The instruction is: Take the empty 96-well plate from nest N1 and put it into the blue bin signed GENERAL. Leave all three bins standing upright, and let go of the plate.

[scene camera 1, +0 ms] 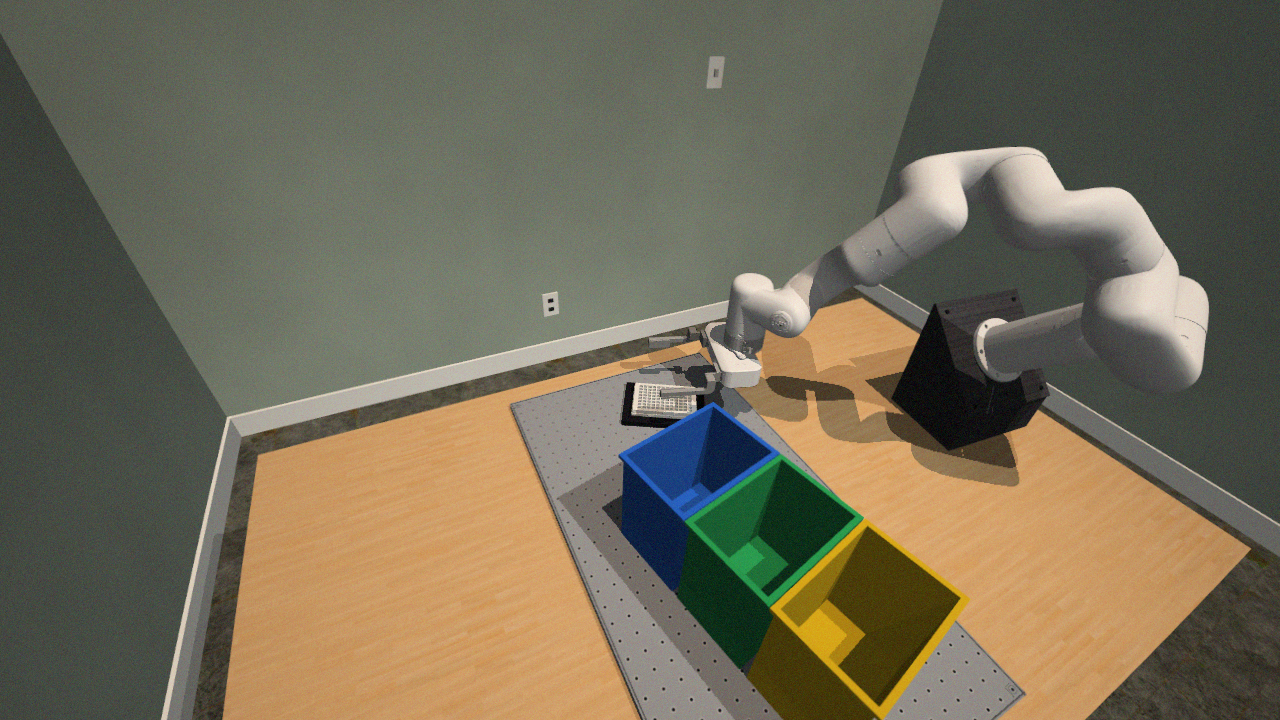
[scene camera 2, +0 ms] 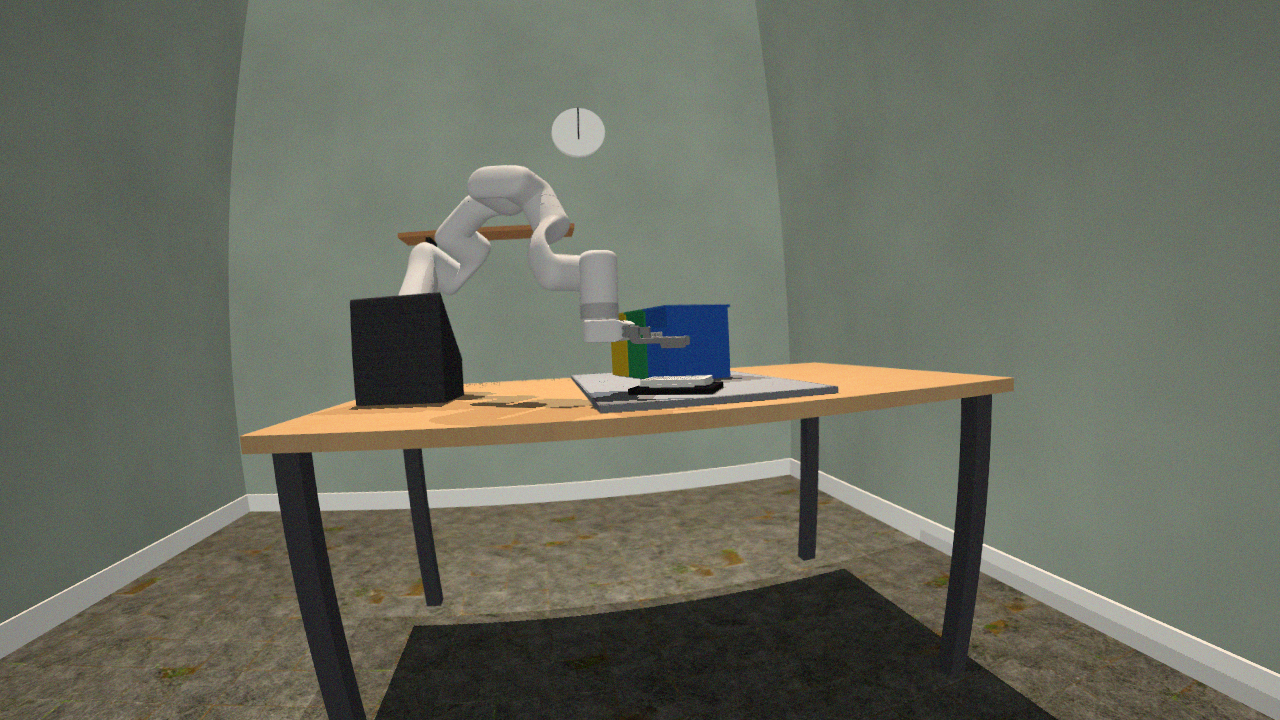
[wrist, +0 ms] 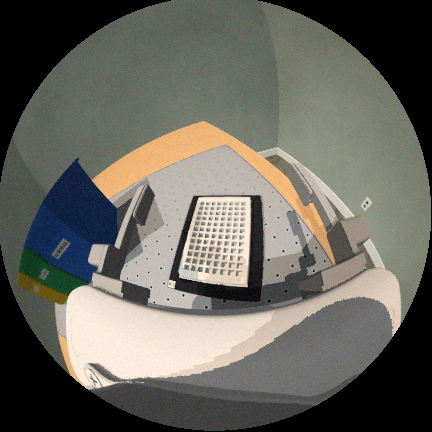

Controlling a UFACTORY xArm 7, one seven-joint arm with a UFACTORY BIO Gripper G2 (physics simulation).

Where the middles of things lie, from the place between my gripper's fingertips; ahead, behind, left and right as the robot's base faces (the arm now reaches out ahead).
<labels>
My hand is 80 mm above the white 96-well plate [scene camera 1: 647, 402], 20 mm to the right of it and 20 mm past it. From my hand the other things lie so: black nest [scene camera 1: 656, 422] (90 mm below, 20 mm to the left, 20 mm behind); then blue bin [scene camera 1: 667, 478] (300 mm to the left, 30 mm ahead, 10 mm below); then green bin [scene camera 1: 745, 550] (420 mm to the left, 20 mm behind, 10 mm below).
</labels>
